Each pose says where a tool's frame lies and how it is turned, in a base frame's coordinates. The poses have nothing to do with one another.
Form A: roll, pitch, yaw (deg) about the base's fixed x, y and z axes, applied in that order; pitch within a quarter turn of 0, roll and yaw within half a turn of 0; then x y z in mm.
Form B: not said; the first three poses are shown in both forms.
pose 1, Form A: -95.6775 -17.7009 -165.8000 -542.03 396.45 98.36
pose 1, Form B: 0.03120 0.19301 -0.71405 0.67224 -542.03 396.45 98.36
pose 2, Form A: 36.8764 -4.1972 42.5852 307.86 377.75 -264.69
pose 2, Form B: 0.87911 0.30711 0.08241 0.35505 307.86 377.75 -264.69
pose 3, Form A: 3.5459 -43.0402 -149.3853 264.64 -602.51 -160.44
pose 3, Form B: 0.25642 -0.34605 -0.12456 -0.89386 264.64 -602.51 -160.44
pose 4, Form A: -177.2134 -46.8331 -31.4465 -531.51 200.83 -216.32
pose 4, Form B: 0.08619 0.88566 -0.23930 0.38848 -531.51 200.83 -216.32
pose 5, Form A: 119.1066 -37.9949 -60.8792 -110.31 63.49 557.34
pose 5, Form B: 0.55527 0.61922 -0.55520 -0.00079 -110.31 63.49 557.34
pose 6, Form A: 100.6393 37.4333 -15.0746 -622.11 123.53 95.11
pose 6, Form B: 0.56712 0.74950 0.10750 -0.32415 -622.11 123.53 95.11
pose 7, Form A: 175.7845 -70.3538 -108.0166 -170.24 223.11 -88.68
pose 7, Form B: 0.48348 0.46288 -0.67335 0.31400 -170.24 223.11 -88.68
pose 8, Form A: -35.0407 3.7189 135.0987 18.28 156.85 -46.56
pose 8, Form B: 0.35495 -0.14350 -0.26626 0.88460 18.28 156.85 -46.56
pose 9, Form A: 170.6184 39.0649 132.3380 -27.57 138.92 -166.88
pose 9, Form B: 0.33595 0.35450 0.87026 -0.06413 -27.57 138.92 -166.88
